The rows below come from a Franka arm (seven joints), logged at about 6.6 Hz.
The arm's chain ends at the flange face. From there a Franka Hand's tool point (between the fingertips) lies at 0.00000 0.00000 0.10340 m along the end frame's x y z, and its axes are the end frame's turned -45 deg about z.
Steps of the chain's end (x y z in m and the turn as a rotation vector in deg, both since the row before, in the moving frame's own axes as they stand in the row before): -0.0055 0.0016 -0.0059 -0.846 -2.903 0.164; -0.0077 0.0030 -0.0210 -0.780 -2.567 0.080; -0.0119 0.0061 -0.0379 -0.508 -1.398 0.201; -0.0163 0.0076 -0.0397 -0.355 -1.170 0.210; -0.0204 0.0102 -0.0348 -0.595 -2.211 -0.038; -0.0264 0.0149 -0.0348 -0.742 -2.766 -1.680; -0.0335 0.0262 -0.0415 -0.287 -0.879 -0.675; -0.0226 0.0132 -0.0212 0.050 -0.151 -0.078; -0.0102 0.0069 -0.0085 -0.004 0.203 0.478
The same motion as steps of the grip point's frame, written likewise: -0.0098 -0.0054 -0.0060 1.455 -2.651 0.164; -0.0118 -0.0056 -0.0211 1.264 -2.367 0.080; -0.0152 -0.0052 -0.0379 0.629 -1.348 0.201; -0.0188 -0.0072 -0.0397 0.576 -1.078 0.210; -0.0252 -0.0093 -0.0349 1.143 -1.984 -0.038; -0.0337 -0.0106 -0.0349 1.431 -2.481 -1.680; -0.0437 -0.0059 -0.0415 0.419 -0.824 -0.675; -0.0254 -0.0069 -0.0212 0.142 -0.071 -0.078; -0.0118 -0.0021 -0.0085 -0.146 0.141 0.478
